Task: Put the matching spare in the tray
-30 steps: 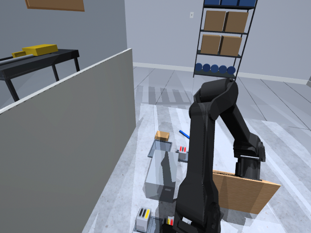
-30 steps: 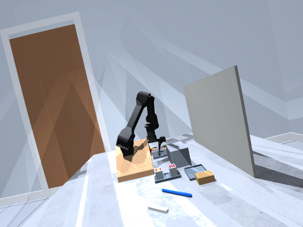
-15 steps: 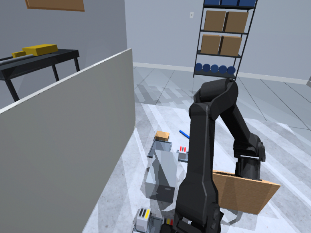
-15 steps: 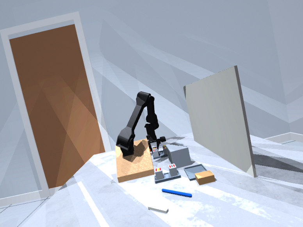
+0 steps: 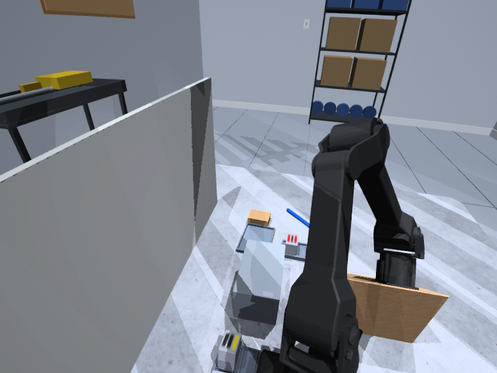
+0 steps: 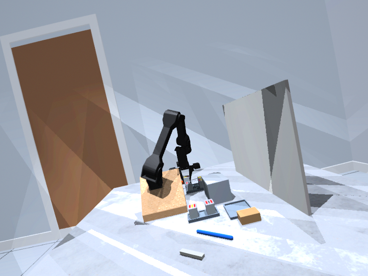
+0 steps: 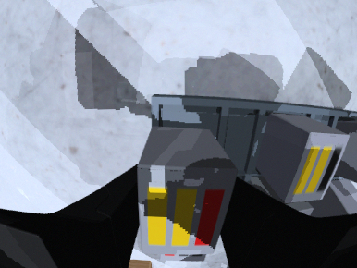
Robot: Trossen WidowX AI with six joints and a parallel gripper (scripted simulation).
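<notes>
Now: gripper tip 180 mm short of the dark tray, 410 mm to the left of it and 40 mm above it. The rest, counted from my gripper tip: brown box (180 mm ahead, 500 mm to the right, 30 mm below); tall grey panel (360 mm ahead, 220 mm to the right, 180 mm above); grey mounted unit (130 mm ahead, 220 mm to the right, 10 mm above).
</notes>
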